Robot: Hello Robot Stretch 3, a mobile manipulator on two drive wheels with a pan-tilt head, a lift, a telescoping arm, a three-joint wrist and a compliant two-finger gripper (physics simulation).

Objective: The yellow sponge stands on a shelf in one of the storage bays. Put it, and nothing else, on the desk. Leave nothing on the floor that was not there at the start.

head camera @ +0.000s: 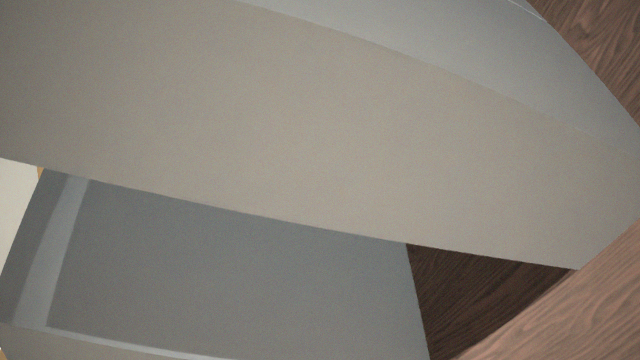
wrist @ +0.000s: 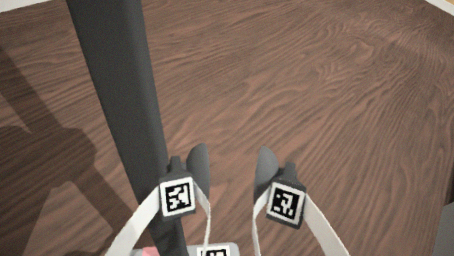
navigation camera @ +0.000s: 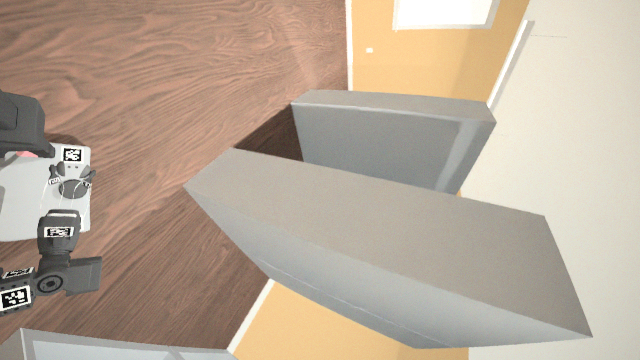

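Pixels of known places: gripper, fingertip midpoint: (wrist: 231, 163) (navigation camera: 75, 164); robot's base, origin of the base link: (navigation camera: 73, 187).
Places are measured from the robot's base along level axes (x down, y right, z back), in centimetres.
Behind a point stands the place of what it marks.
The yellow sponge does not show in any of the three views, and I cannot make out the desk. My gripper (navigation camera: 73, 172) @(z 5.2, x -45.3, y -18.2 cm) (wrist: 231, 163) @(z 5.2, x -45.3, y -18.2 cm) is open, with a gap between its two fingertips and nothing held. In the navigation view it is at the left, over my white base (navigation camera: 20, 200) @(z 14.4, x -14.5, y 0.0 cm). In the wrist view, brown wood floor shows between and beyond the fingers, and my dark mast (wrist: 117, 85) @(z 13.6, x -48.5, y -22.5 cm) stands just left of them.
A tall grey unit (head camera: 300, 125) @(z -64.7, x -105.5, y -10.8 cm) (navigation camera: 380, 215) @(z -66.8, x -117.6, y -12.6 cm) shows its closed sides. A second grey unit (head camera: 240, 280) @(z -179.4, x -87.0, y -58.4 cm) (navigation camera: 375, 140) @(z -175.5, x -92.8, y -62.7 cm) stands behind it, across a narrow dark floor gap. A pale-panelled unit (navigation camera: 100, 350) @(z -4.1, x -4.2, y 91.4 cm) shows at the navigation view's bottom left. Orange walls (navigation camera: 410, 65) @(z -304.9, x -107.9, y -220.1 cm) stand beyond.
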